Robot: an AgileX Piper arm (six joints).
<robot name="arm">
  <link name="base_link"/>
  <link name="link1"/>
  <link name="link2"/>
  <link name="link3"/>
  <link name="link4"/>
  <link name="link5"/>
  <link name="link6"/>
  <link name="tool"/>
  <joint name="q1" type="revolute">
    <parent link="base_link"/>
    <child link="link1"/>
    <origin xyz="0 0 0.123"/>
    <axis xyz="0 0 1"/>
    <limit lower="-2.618" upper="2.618"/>
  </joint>
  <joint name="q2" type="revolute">
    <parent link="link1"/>
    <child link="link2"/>
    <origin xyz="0 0 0"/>
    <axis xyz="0 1 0"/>
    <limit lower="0" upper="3.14"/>
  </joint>
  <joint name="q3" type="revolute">
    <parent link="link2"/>
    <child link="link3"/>
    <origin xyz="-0.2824 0 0.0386"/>
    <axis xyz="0 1 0"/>
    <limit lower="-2.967" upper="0"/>
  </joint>
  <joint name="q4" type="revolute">
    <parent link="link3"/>
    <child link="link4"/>
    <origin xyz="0.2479 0 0.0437"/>
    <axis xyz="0.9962 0 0.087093"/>
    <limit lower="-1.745" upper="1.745"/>
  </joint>
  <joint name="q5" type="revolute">
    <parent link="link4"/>
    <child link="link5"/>
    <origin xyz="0 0 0"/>
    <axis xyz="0 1 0"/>
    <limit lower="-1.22" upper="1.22"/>
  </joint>
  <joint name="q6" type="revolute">
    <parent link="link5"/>
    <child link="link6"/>
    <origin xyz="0.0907 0 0.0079"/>
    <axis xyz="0.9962 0 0.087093"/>
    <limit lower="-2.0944" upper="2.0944"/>
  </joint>
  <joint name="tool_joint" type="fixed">
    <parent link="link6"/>
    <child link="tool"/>
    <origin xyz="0 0 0" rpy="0 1.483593 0"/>
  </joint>
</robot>
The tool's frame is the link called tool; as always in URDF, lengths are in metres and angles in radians.
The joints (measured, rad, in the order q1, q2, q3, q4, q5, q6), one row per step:
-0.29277, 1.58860, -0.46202, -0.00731, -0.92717, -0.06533
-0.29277, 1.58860, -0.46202, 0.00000, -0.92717, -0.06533
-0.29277, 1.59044, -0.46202, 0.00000, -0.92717, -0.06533
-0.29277, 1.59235, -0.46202, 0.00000, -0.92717, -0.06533
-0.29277, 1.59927, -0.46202, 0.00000, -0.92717, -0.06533
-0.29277, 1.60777, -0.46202, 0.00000, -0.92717, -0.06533
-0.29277, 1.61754, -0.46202, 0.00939, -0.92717, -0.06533
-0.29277, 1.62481, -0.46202, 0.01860, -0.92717, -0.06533
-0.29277, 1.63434, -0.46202, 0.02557, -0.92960, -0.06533
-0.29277, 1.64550, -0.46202, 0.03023, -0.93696, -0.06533
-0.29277, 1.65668, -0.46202, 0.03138, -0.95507, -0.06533
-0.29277, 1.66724, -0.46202, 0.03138, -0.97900, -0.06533
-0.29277, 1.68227, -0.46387, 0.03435, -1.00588, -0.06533
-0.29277, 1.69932, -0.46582, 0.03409, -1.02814, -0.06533
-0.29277, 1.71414, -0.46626, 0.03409, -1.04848, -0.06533
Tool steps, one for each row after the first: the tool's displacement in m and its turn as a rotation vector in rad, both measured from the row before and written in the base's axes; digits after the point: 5 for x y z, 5 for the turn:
-0.00015, -0.00051, 0.00000, 0.00355, -0.00107, -0.00630
0.00012, -0.00004, -0.00052, 0.00053, 0.00176, 0.00000
0.00012, -0.00004, -0.00054, 0.00055, 0.00183, 0.00000
0.00043, -0.00013, -0.00194, 0.00200, 0.00663, 0.00000
0.00051, -0.00015, -0.00239, 0.00245, 0.00814, 0.00000
0.00036, -0.00082, -0.00275, 0.00719, 0.00804, -0.00821
0.00020, -0.00076, -0.00206, 0.00632, 0.00569, -0.00809
0.00038, -0.00065, -0.00248, 0.00515, 0.00586, -0.00617
0.00055, -0.00053, -0.00250, 0.00298, 0.00307, -0.00423
0.00075, -0.00035, -0.00155, -0.00198, -0.00663, -0.00128
0.00079, -0.00028, -0.00085, -0.00450, -0.01260, -0.00033
0.00132, -0.00068, -0.00147, -0.00349, -0.01324, -0.00306
0.00141, -0.00044, -0.00247, -0.00283, -0.00661, -0.00008
0.00091, -0.00031, -0.00234, -0.00232, -0.00551, -0.00028

